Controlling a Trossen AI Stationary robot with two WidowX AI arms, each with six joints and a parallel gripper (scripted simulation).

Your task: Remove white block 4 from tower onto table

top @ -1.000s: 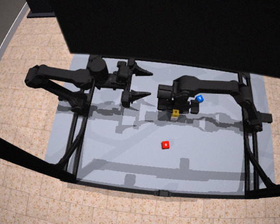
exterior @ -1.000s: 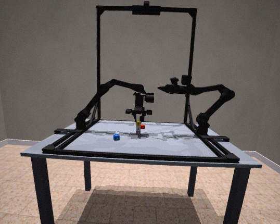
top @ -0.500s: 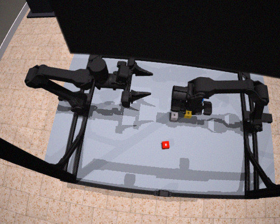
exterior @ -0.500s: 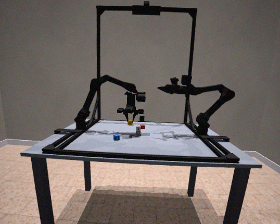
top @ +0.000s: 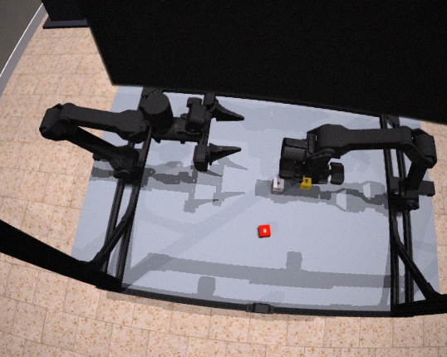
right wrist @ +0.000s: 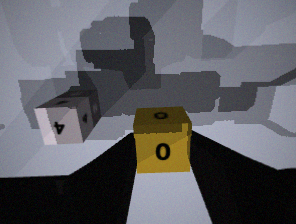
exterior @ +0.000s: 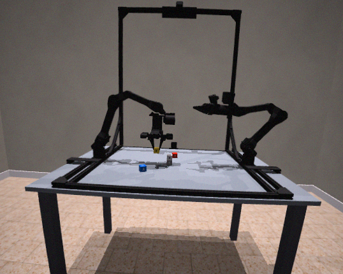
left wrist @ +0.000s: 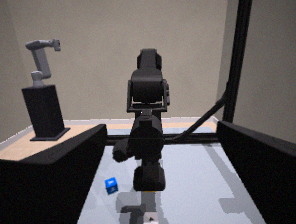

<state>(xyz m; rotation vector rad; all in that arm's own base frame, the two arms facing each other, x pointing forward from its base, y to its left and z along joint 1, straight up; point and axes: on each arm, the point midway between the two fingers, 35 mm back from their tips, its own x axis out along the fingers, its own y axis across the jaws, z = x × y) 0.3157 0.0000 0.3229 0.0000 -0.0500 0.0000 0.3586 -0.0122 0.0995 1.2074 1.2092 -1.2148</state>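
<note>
The yellow block lies 4 cm below my right hand.
</note>
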